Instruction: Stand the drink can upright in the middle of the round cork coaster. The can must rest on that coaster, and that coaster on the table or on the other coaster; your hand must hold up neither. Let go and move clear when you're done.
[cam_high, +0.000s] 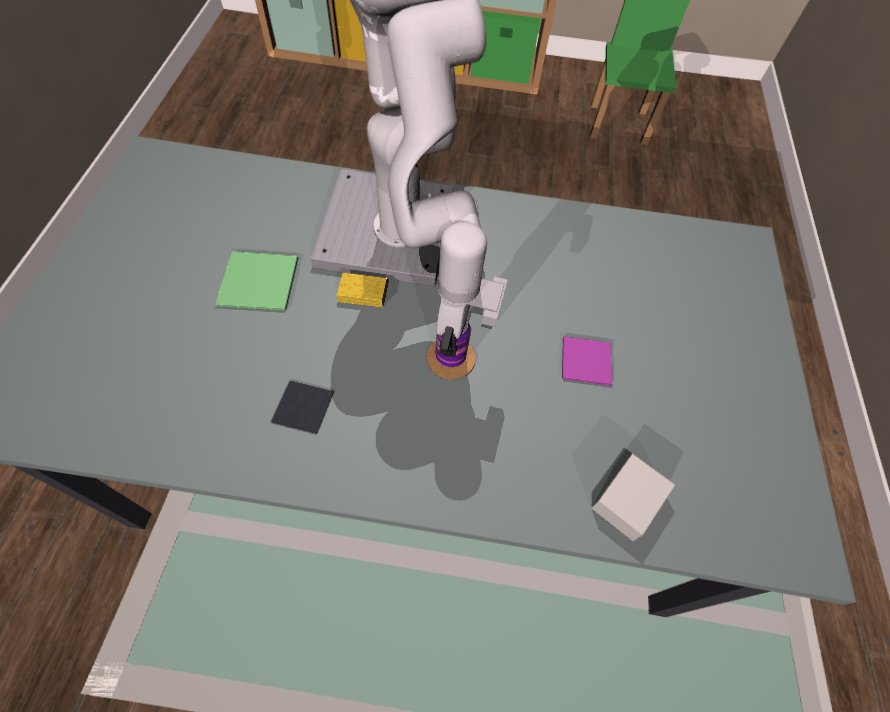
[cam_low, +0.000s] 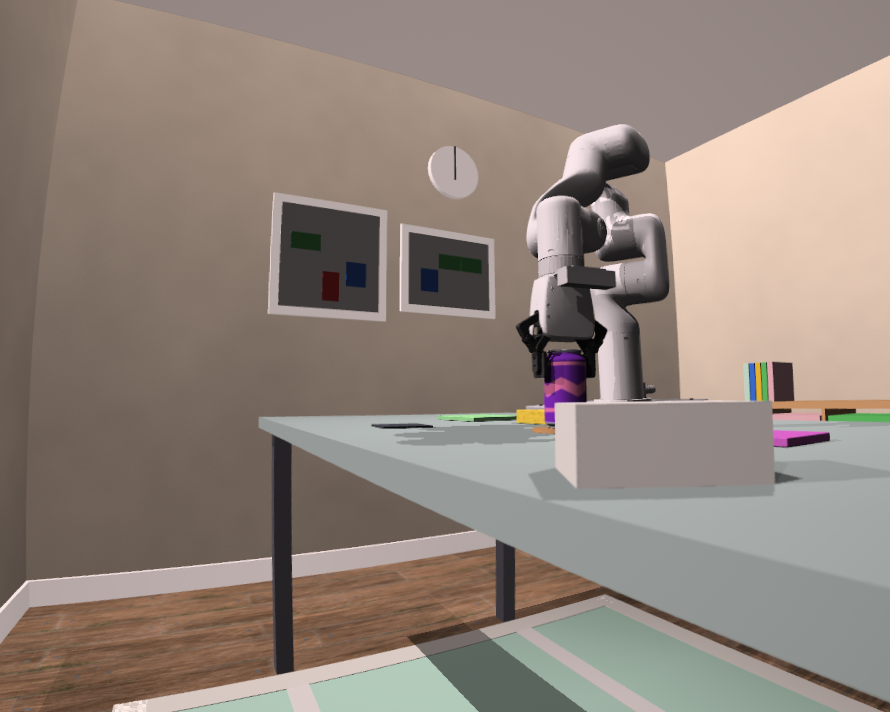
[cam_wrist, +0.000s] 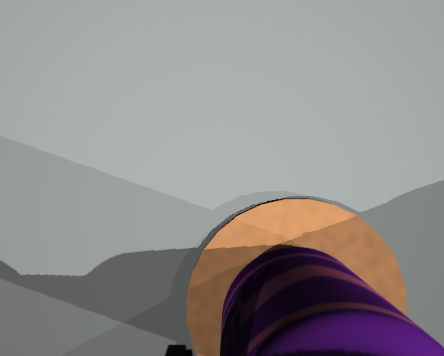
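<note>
Now: the purple drink can 3 cm below my hand. Also, from my hand: round cork coaster 9 cm below; black square coaster 29 cm to the right, 16 cm ahead, 9 cm below; magenta square coaster 30 cm to the left, 9 cm below, 3 cm behind.
</note>
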